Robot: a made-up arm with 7 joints.
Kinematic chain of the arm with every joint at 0, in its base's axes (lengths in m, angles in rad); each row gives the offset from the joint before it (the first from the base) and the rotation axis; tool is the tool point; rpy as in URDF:
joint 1: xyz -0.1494 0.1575 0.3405 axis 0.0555 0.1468 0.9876
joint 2: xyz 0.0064 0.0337 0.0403 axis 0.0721 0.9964 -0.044
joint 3: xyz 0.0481 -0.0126 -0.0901 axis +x
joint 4: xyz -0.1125 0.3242 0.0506 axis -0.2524 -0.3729 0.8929
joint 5: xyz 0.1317 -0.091 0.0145 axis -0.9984 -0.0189 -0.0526
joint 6: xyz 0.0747 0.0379 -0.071 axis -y
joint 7: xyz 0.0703 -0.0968 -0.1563 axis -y
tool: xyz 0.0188 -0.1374 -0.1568 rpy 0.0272 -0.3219 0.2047
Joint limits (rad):
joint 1: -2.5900..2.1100
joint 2: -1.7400..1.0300
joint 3: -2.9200..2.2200
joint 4: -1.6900..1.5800
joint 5: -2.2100..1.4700
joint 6: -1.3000..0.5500
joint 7: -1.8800..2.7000
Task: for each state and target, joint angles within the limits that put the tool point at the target. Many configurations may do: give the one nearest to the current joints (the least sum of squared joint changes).
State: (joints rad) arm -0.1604 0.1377 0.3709 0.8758 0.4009 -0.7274 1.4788
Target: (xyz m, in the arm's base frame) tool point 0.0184 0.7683 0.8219
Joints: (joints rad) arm 0.1514 -0.2195 0.3455 1.5800 0.5286 -0.1372 1.4563
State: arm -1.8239 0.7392 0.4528 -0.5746 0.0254 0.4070 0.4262
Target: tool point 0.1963 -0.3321 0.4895
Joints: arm -1.6646 0.1352 0.7844 0.3739 -0.5358 0.4871 0.4407
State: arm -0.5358 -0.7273 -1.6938 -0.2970 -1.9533 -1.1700 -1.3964
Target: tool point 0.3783 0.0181 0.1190
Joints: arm -0.3691 -1.1210 -1.4905 -0.3572 -2.1544 -0.7397 -1.0801
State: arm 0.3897 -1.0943 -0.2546 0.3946 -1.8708 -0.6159 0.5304
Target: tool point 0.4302 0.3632 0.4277
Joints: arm -0.0114 -1.7262 -0.5876 0.5022 -1.0975 -0.9553 0.3800
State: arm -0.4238 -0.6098 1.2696 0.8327 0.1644 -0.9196 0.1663
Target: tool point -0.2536 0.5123 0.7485
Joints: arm -0.1056 -1.1775 1.4477 1.1723 -0.3778 -0.5373 0.3479
